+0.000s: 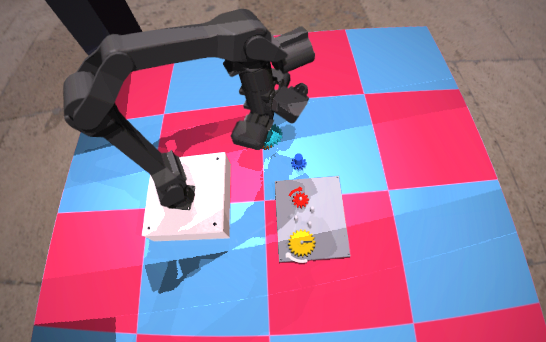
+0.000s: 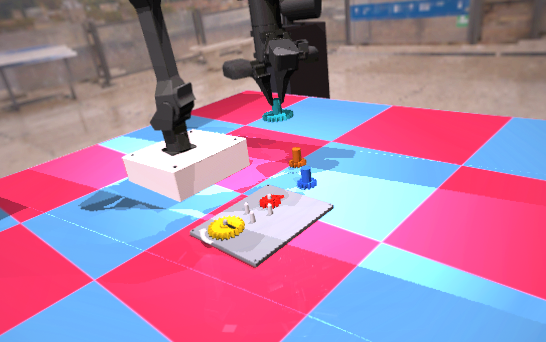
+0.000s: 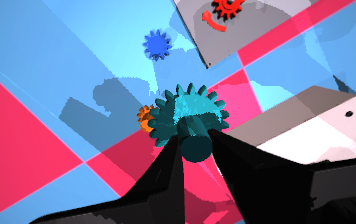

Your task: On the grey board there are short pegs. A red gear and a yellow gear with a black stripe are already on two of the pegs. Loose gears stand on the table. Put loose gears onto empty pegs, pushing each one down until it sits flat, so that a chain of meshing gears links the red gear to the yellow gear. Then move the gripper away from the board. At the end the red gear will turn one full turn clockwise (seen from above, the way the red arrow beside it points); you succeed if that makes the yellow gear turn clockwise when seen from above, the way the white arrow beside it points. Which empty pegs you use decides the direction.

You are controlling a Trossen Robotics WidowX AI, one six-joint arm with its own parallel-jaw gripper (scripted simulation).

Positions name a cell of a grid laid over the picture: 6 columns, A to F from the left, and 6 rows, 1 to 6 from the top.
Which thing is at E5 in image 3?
The gripper.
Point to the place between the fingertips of the gripper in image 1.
At C3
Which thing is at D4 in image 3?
A teal gear.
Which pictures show the gripper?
Image 1, image 2 and image 3: all of them.
